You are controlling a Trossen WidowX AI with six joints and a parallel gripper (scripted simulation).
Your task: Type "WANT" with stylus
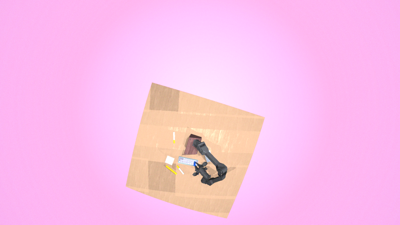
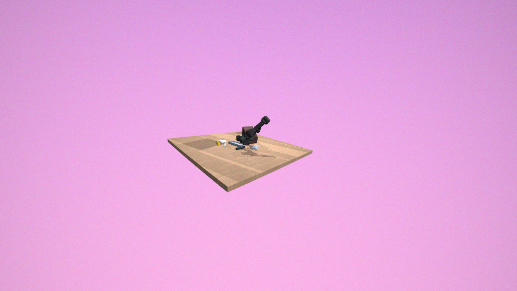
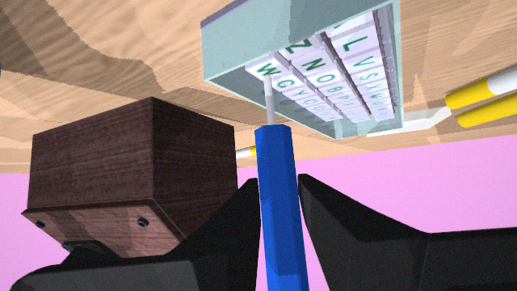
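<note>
Right now my gripper tip is 9 cm short of the dark pen, 7 cm to the right of it and 6 cm above it. Round my gripper tip: blue stylus (1 cm below); then white pad (27 cm to the right, 8 cm ahead, 7 cm below); then grey card (13 cm to the left, 9 cm behind, 7 cm below).
</note>
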